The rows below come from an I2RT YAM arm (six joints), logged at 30 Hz.
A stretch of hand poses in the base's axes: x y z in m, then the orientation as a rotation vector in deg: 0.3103 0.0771 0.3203 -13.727 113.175 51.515; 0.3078 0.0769 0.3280 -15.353 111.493 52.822; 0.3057 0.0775 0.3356 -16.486 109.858 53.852; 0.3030 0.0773 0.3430 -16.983 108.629 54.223; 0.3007 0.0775 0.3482 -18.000 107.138 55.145; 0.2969 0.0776 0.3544 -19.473 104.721 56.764; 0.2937 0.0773 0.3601 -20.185 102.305 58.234; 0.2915 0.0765 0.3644 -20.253 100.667 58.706; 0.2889 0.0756 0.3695 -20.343 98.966 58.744; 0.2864 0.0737 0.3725 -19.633 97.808 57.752; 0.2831 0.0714 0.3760 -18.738 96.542 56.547; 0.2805 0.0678 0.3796 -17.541 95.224 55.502; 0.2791 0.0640 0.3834 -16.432 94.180 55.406; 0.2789 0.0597 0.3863 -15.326 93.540 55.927; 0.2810 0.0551 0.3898 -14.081 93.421 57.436; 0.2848 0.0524 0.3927 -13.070 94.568 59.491; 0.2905 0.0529 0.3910 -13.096 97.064 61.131; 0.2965 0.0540 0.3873 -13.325 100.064 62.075; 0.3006 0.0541 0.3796 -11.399 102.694 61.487; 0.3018 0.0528 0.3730 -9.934 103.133 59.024; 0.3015 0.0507 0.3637 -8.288 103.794 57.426; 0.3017 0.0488 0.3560 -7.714 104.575 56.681; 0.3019 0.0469 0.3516 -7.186 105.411 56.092; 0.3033 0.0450 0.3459 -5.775 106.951 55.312
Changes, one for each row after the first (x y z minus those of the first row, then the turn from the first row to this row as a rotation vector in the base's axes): -0.0025 -0.0002 0.0077 0.799 -1.452 1.488; -0.0046 0.0004 0.0153 1.598 -2.819 2.532; -0.0073 0.0002 0.0227 2.086 -3.892 2.887; -0.0096 0.0004 0.0279 2.814 -5.120 3.845; -0.0134 0.0005 0.0341 4.145 -7.003 5.364; -0.0166 0.0002 0.0398 5.689 -8.748 6.309; -0.0188 -0.0006 0.0441 6.577 -10.021 6.411; -0.0214 -0.0015 0.0492 7.214 -11.509 6.314; -0.0239 -0.0034 0.0522 7.316 -12.731 5.191; -0.0272 -0.0057 0.0557 7.398 -14.080 3.812; -0.0298 -0.0093 0.0593 7.723 -15.342 2.285; -0.0312 -0.0131 0.0631 8.518 -16.035 1.324; -0.0314 -0.0174 0.0660 9.555 -16.146 0.724; -0.0293 -0.0220 0.0695 11.075 -15.399 0.589; -0.0255 -0.0247 0.0724 12.332 -13.395 1.050; -0.0198 -0.0242 0.0707 12.353 -10.631 2.187; -0.0138 -0.0231 0.0670 11.658 -7.745 3.172; -0.0097 -0.0230 0.0593 11.019 -5.222 1.861; -0.0085 -0.0243 0.0527 9.903 -5.364 -0.335; -0.0088 -0.0264 0.0434 9.297 -4.925 -2.181; -0.0086 -0.0283 0.0357 8.754 -4.352 -2.839; -0.0084 -0.0302 0.0313 8.270 -3.684 -3.374; -0.0070 -0.0321 0.0256 7.738 -2.220 -4.492
